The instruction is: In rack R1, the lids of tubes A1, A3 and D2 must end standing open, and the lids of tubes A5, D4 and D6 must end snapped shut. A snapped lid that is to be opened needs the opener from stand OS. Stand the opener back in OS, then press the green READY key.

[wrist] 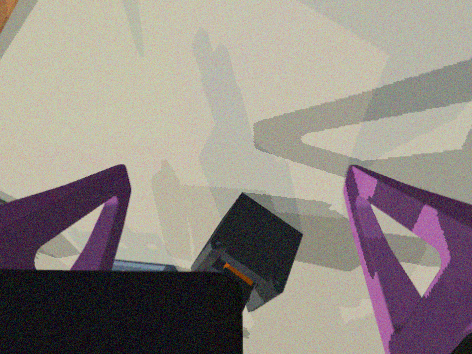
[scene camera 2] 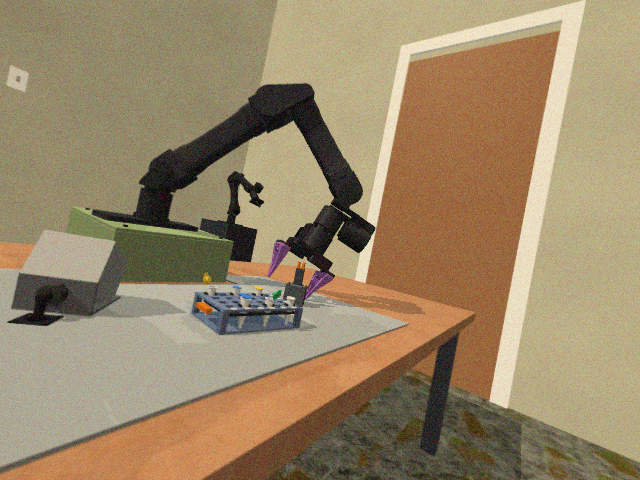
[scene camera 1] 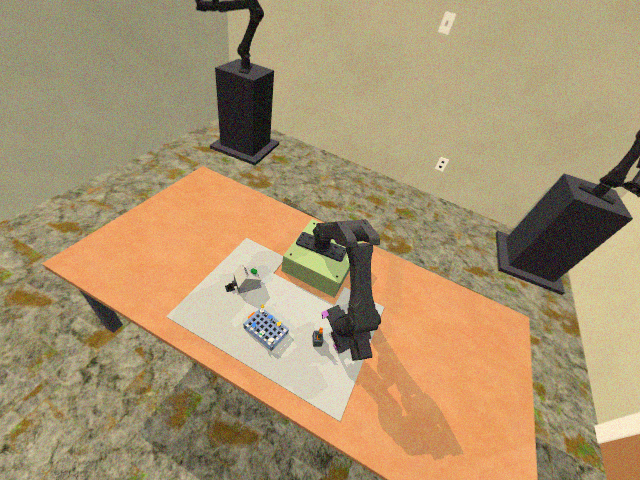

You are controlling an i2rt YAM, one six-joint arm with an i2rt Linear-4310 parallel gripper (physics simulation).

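Seen in the pictures: gripper, fingertip midpoint: point(wrist: 237, 177) point(scene camera 1: 329, 331); arm's base, link origin: point(scene camera 2: 150, 223) point(scene camera 1: 321, 247).
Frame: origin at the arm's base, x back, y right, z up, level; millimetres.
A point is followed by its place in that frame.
Rack R1 point(scene camera 1: 257, 337) @[x -405, y 57, z -97 mm] point(scene camera 2: 222, 322) @[x -395, y 115, z -84 mm] point(wrist: 145, 266) @[x -338, y 6, z -97 mm] stands on the grey mat with small white, blue, yellow and green tube lids. A yellow lid point(scene camera 1: 262, 306) @[x -320, y 87, z -48 mm] point(scene camera 2: 206, 278) @[x -322, y 90, z -48 mm] stands up at one end; a green lid point(scene camera 2: 277, 294) @[x -413, y 45, z -49 mm] looks tilted. Tube labels and most lid states are too small to tell. The dark opener with orange tips point(scene camera 1: 320, 330) @[x -331, y -130, z -14 mm] point(scene camera 2: 300, 272) @[x -330, y -128, z -35 mm] point(wrist: 239, 274) @[x -324, y -135, z -63 mm] stands upright in stand OS point(scene camera 1: 317, 339) point(scene camera 2: 295, 293) @[x -335, y -118, z -76 mm] point(wrist: 265, 235) @[x -321, y -144, z -84 mm]. My gripper point(scene camera 1: 329, 330) @[x -284, y -156, z -79 mm] point(scene camera 2: 287, 286) @[x -284, y -156, z -79 mm] point(wrist: 237, 177) @[x -284, y -156, z -79 mm] is open and empty, its purple fingers spread wide near the opener. The green READY key point(scene camera 1: 253, 271) @[x -217, y 182, z -29 mm] is on the grey console.
The grey console point(scene camera 1: 248, 283) @[x -259, y 178, z -50 mm] point(scene camera 2: 64, 263) @[x -254, y 225, z -47 mm] stands beyond the rack, with a small black hooked object point(scene camera 1: 230, 286) @[x -280, y 242, z -86 mm] point(scene camera 2: 49, 298) @[x -279, y 239, z -79 mm] beside it. My arm's green base box point(scene camera 1: 312, 274) @[x -120, y -16, z -31 mm] point(scene camera 2: 175, 258) @[x -119, y 5, z -55 mm] is behind the mat point(scene camera 1: 206, 304) @[x -376, y 277, z -99 mm] point(scene camera 2: 134, 361) @[x -410, y 219, z -99 mm]. Other arms on black pedestals stand off the table.
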